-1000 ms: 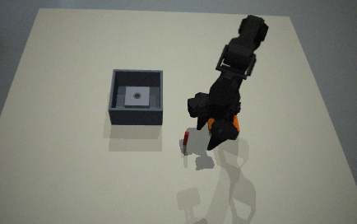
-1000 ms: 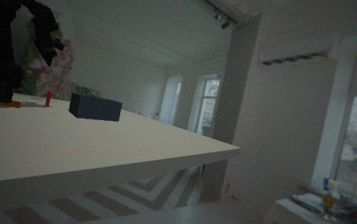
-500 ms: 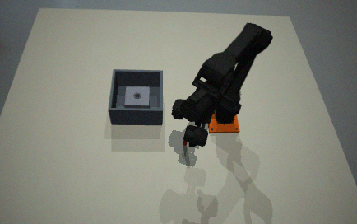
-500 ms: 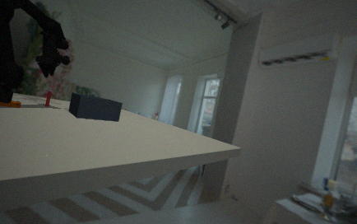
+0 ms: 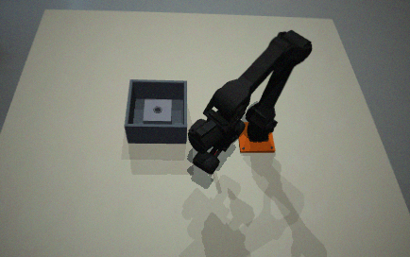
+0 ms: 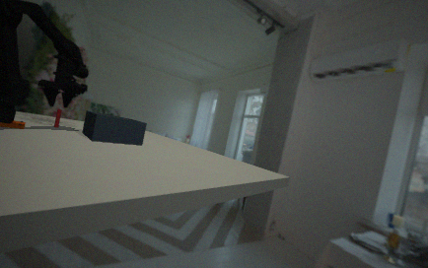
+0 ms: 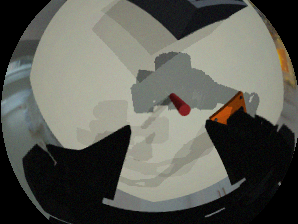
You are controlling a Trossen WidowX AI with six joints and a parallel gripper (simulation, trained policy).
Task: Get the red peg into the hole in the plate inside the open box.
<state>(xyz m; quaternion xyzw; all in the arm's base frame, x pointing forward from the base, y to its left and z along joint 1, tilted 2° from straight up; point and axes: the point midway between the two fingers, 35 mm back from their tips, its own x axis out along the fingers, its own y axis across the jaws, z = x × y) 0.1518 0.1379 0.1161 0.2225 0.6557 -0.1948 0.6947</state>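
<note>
Right now my gripper tip is 50 mm above the red peg and 20 mm to the left of it. Round my gripper tip: grey plate 200 mm to the right, 180 mm ahead, 40 mm below; then dark box 200 mm to the right, 180 mm ahead, 60 mm below.
</note>
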